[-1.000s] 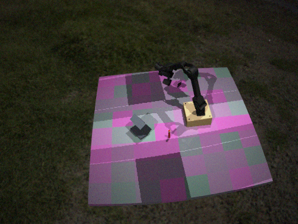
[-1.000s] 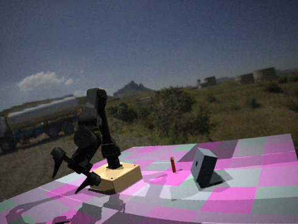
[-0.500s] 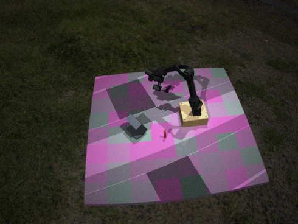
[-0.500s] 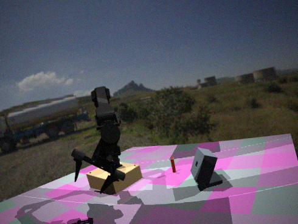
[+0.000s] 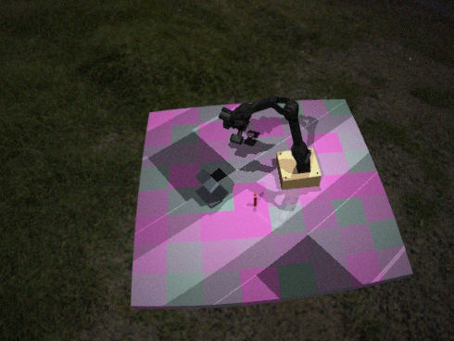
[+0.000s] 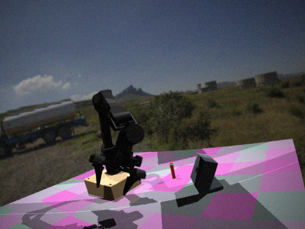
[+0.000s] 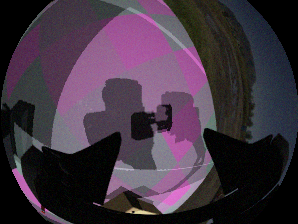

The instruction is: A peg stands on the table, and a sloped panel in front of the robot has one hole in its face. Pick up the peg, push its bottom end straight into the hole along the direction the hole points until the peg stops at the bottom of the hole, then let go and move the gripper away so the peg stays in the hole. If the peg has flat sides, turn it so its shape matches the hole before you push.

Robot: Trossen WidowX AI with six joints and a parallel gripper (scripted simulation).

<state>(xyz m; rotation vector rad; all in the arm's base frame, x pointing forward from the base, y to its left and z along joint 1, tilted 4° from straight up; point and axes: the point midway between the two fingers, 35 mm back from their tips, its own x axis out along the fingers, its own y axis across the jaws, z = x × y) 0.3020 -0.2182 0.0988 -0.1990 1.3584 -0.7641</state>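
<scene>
My gripper tip is 6 cm past the peg, 41 cm to the right of it and 7 cm above it. From my gripper tip the other things lie so: dark foot (17 cm ahead, 35 cm to the left, 12 cm below); then sloped grey panel (15 cm ahead, 34 cm to the left, 5 cm below).
</scene>
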